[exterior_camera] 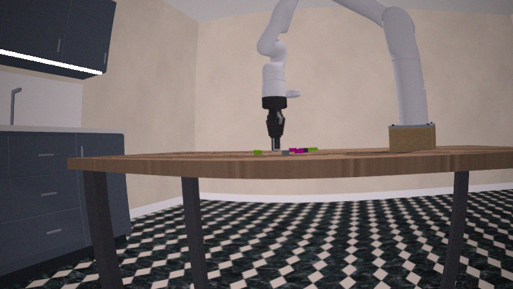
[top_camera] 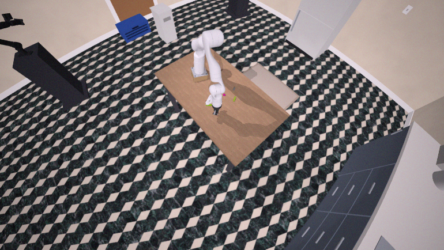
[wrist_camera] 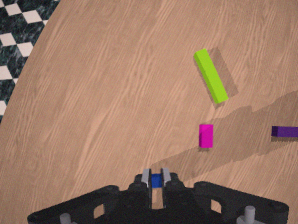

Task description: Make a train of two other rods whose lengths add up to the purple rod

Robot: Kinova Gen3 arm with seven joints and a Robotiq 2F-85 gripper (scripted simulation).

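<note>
My gripper is now 20 mm above the blue rod. The rest, counted from my hand: purple rod (120 mm behind, 100 mm to the left, 20 mm below); grey rod (270 mm to the left, 130 mm behind, 20 mm below).
</note>
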